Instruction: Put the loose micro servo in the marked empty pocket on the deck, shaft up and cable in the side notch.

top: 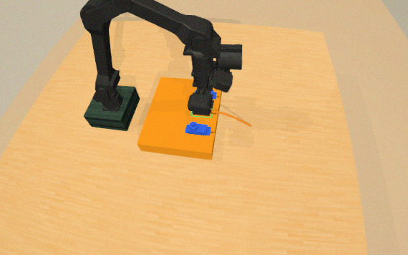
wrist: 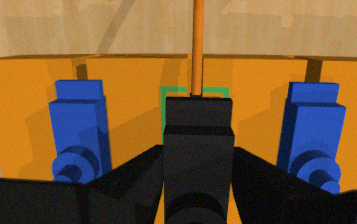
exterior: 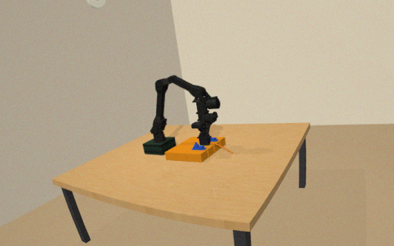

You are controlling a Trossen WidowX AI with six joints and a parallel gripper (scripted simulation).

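My gripper tip is now 120 mm past the orange deck, 70 mm above it and 10 mm to the right of it.
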